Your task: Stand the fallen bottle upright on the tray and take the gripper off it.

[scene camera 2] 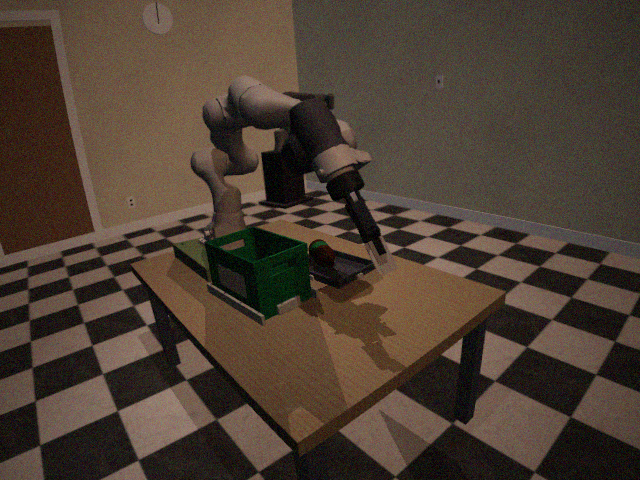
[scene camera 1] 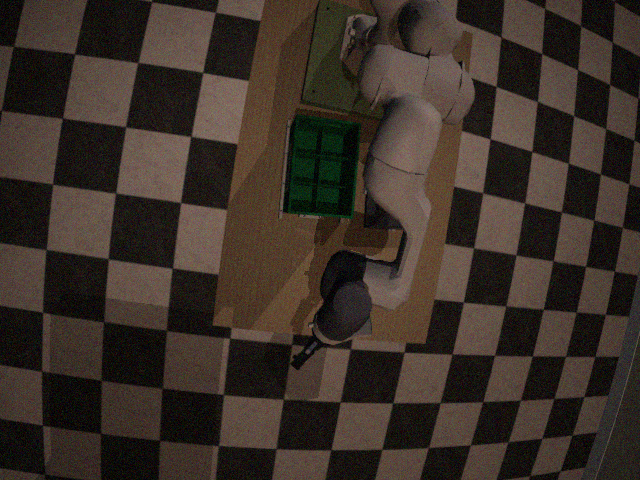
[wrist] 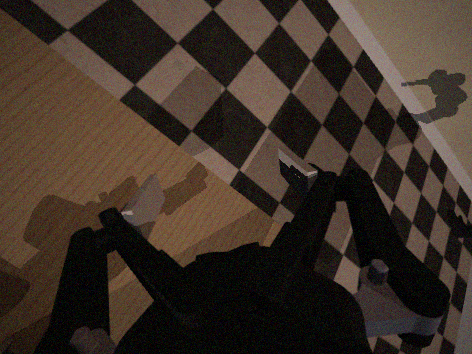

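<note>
A dark red-brown bottle with a green band (scene camera 2: 323,253) is over the left part of the dark tray (scene camera 2: 356,267) (scene camera 1: 378,218) in scene camera 2. It looks tipped, but the crate's edge and the dim light make its exact pose hard to tell. In scene camera 1 the arm covers most of the tray, and the bottle does not show. My gripper (scene camera 1: 297,361) (scene camera 2: 383,262) (wrist: 220,173) is open, with its two pale fingertips wide apart and no object between them. It is raised and tilted, away from the bottle, beyond the tray's right side in scene camera 2.
A green crate (scene camera 1: 355,170) (scene camera 2: 283,281) with compartments stands beside the tray, with pale strips along its base. A green board (scene camera 1: 325,77) (scene camera 2: 188,254) lies near the arm's base. The wooden table (scene camera 1: 258,258) (scene camera 2: 439,304) has its edge under the wrist view (wrist: 75,125).
</note>
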